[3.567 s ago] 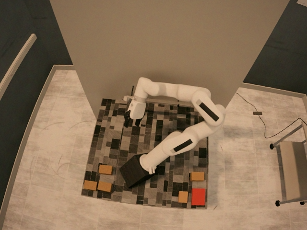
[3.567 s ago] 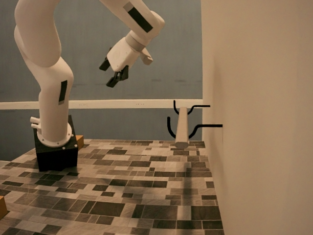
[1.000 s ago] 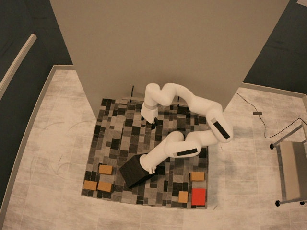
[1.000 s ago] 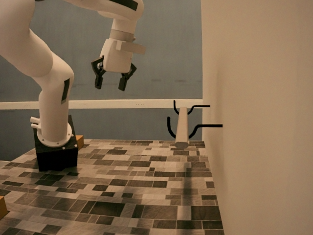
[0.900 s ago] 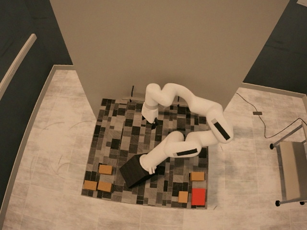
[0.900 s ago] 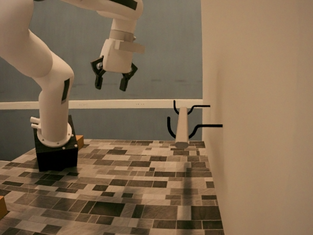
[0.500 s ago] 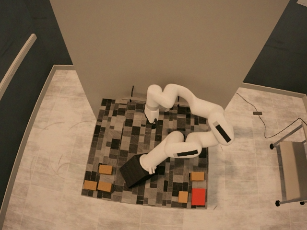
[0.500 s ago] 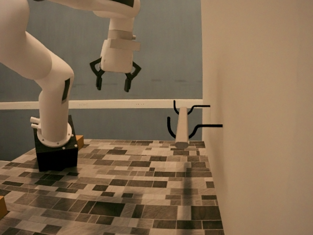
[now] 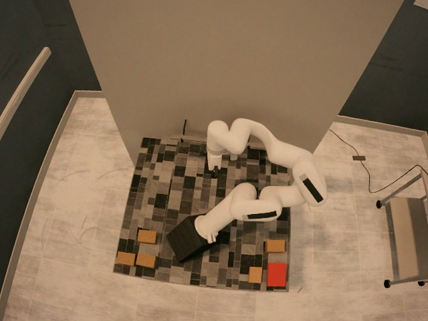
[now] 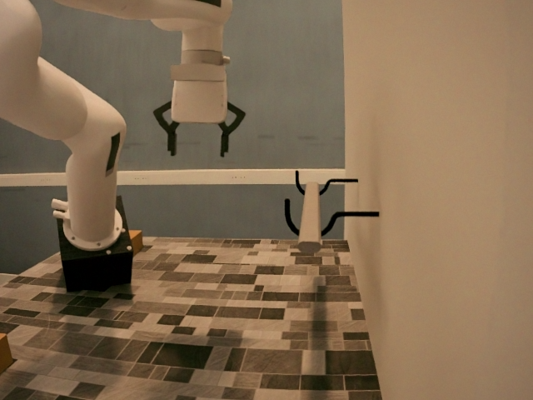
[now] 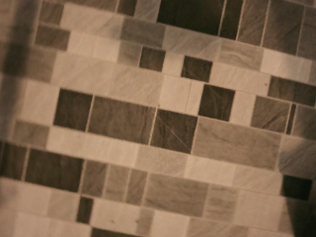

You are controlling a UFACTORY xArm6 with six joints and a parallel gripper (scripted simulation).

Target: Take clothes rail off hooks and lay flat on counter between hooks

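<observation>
Now: hand 20 cm short of the clothes rail, 10 cm above it and 6 cm to the left of it. Also, from my hand: wall: 32 cm ahead, 13 cm above, 8 cm to the right; then red block: 50 cm behind, 28 cm below, 25 cm to the right.
</observation>
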